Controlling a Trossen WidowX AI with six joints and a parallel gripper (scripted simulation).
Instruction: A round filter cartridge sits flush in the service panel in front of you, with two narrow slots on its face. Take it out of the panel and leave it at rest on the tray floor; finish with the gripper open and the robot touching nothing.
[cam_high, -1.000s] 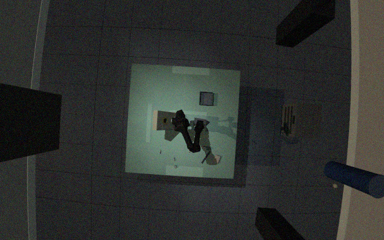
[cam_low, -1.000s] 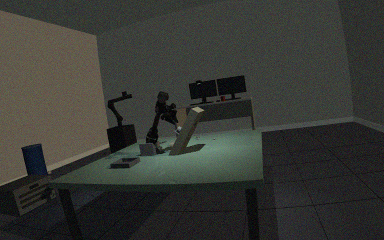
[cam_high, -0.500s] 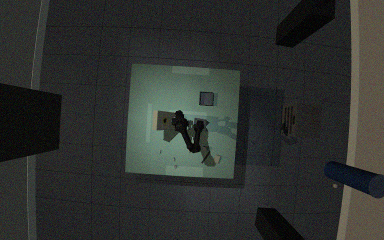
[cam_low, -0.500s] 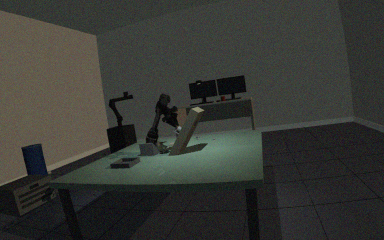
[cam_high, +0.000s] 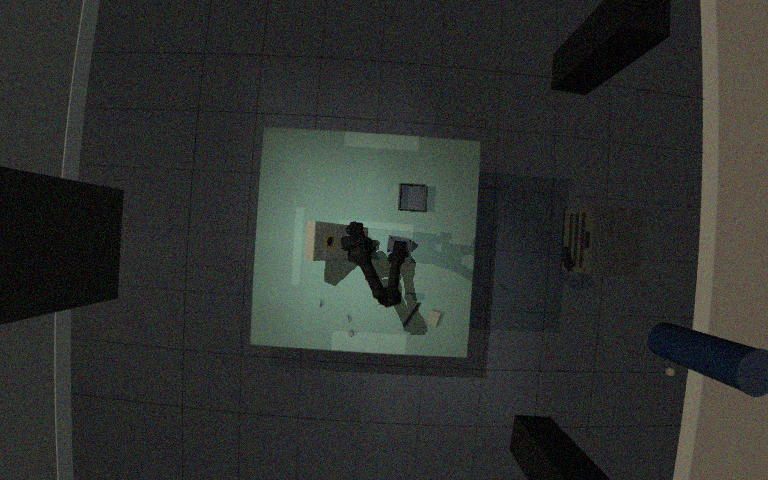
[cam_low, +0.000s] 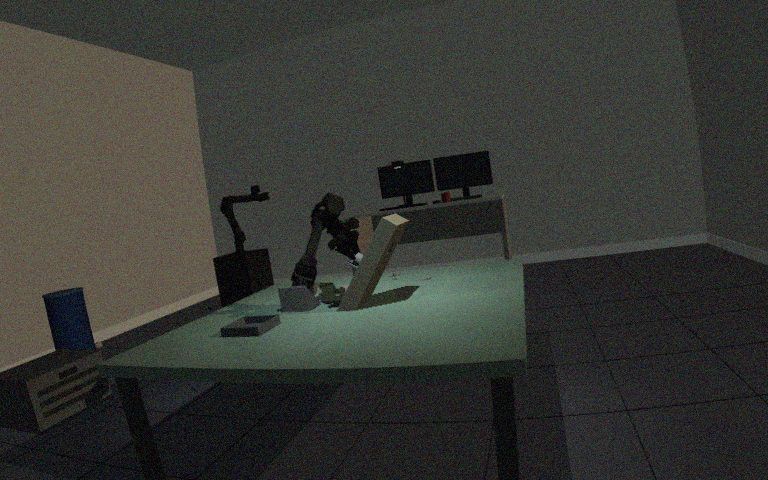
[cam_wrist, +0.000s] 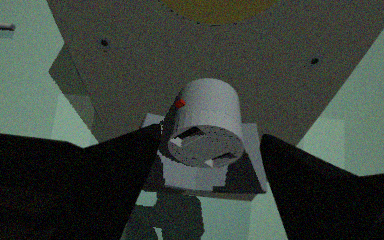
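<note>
Now: the service panel 50 mm ahead of my gripper tip, 10 mm to the left of it and 30 mm below it. The rest, counted from my gripper tip: square tray 310 mm behind, 290 mm to the right, 160 mm below; round filter cartridge 10 mm below.
</note>
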